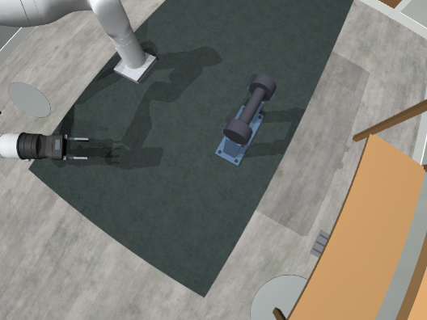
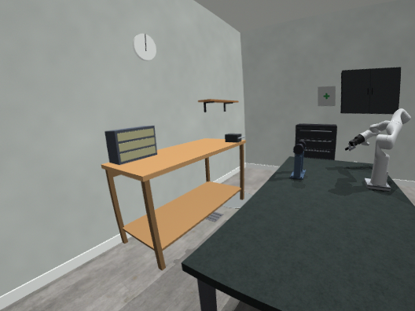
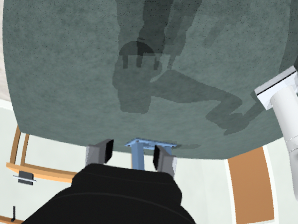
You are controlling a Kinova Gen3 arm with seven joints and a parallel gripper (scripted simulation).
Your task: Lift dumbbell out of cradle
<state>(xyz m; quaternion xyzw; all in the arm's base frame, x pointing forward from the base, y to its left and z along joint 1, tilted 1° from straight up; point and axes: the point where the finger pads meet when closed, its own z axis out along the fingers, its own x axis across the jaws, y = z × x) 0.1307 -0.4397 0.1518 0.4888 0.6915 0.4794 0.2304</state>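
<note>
The dark grey dumbbell lies 43 cm ahead of my hand, 31 cm to the left of it and 5 cm above it. The rest, counted from my hand: blue cradle 43 cm ahead, 31 cm to the left, 8 cm below.
</note>
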